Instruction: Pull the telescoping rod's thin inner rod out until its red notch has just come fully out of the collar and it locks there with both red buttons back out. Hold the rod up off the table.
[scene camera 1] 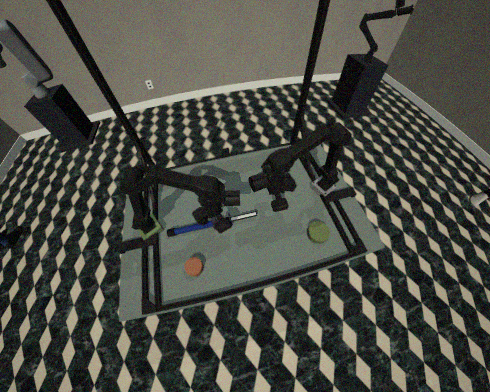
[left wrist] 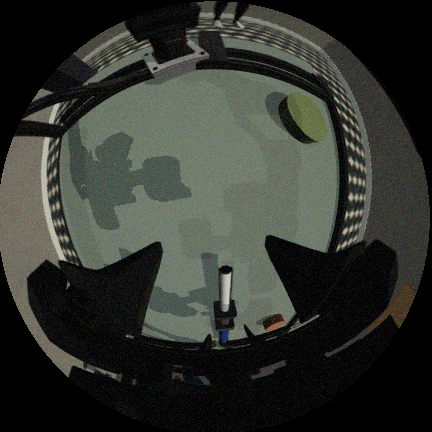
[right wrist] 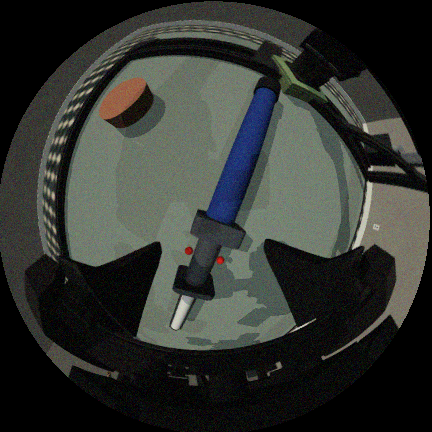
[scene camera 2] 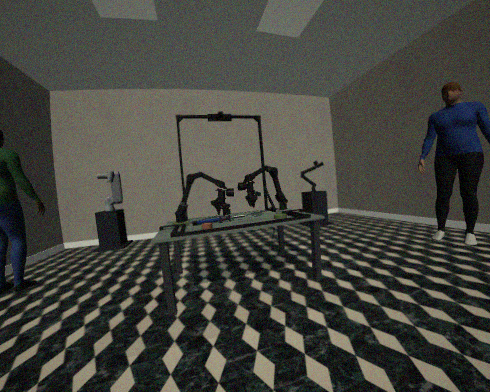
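The telescoping rod lies on the table. Its blue tube (scene camera 1: 192, 229) (scene camera 2: 207, 220) (right wrist: 242, 155) points to the left in scene camera 1, its white inner rod (scene camera 1: 245, 216) (left wrist: 225, 291) (right wrist: 182, 313) to the right. The dark collar (right wrist: 202, 255) (left wrist: 225, 308) is between them. Two red buttons (right wrist: 188, 250) (right wrist: 220, 260) show at its sides. No red notch is visible. My right gripper (scene camera 1: 212, 220) (right wrist: 212, 246) is open above the collar, which lies slantwise between its fingers in its wrist view. My left gripper (scene camera 1: 280, 201) (left wrist: 213, 244) is open and empty, above and beyond the inner rod's end.
An orange disc (scene camera 1: 193, 266) (left wrist: 273, 323) (right wrist: 126, 102) lies at the front left of the table in scene camera 1. A green disc (scene camera 1: 318, 231) (left wrist: 307, 117) lies toward the right. Black rails (scene camera 1: 157, 275) border the work area. A green bracket (scene camera 1: 150, 227) (right wrist: 300, 91) is at the right arm's base.
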